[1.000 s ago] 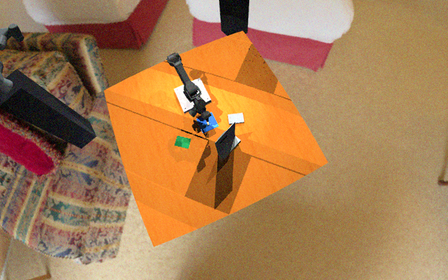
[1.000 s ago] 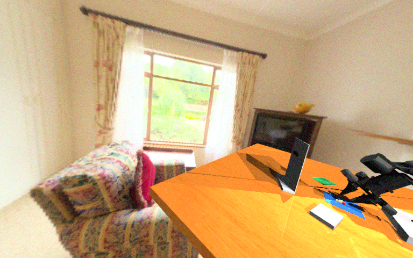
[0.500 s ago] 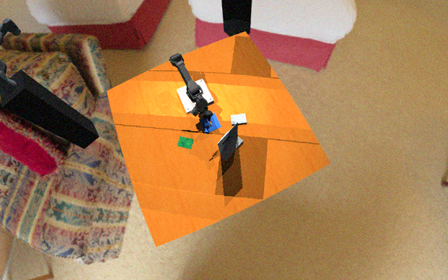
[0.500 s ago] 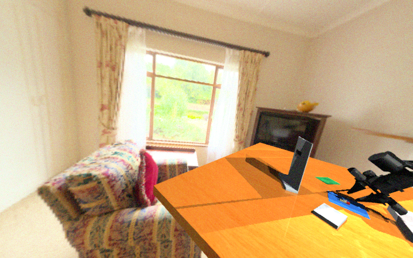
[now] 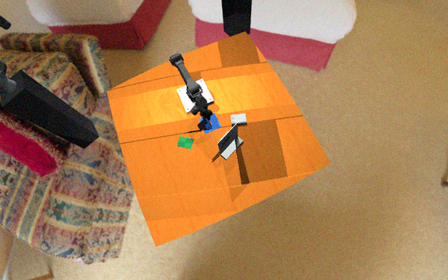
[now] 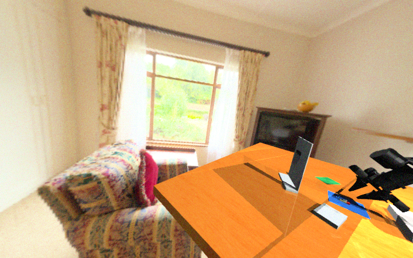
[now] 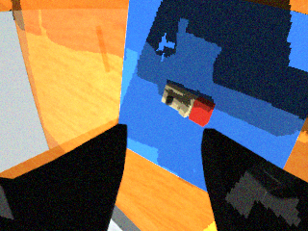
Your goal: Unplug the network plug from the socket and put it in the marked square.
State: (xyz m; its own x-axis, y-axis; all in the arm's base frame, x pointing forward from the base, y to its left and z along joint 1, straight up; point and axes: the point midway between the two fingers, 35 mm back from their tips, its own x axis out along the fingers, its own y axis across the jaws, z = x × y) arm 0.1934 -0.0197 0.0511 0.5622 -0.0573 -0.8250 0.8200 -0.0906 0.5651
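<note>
My gripper tip is now 2 cm short of the plug and 4 cm above it. Also, from my gripper tip: blue square 1 cm ahead, 5 cm below; then green square 2 cm ahead, 22 cm to the right, 5 cm below.
</note>
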